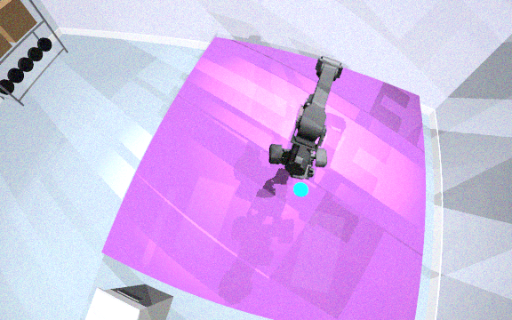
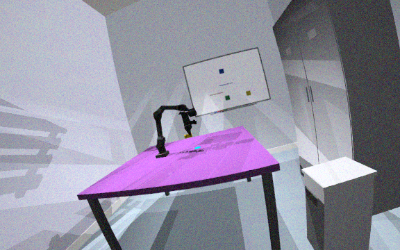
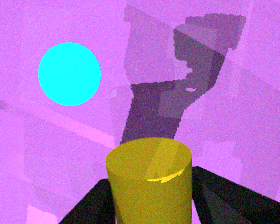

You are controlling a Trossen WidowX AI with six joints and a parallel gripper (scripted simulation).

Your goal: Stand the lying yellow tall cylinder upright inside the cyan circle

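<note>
Now: the yellow tall cylinder 2 cm behind my gripper tip. The rest, counted from my gripper tip: cyan circle (14 cm below, 6 cm to the left, 3 cm ahead).
</note>
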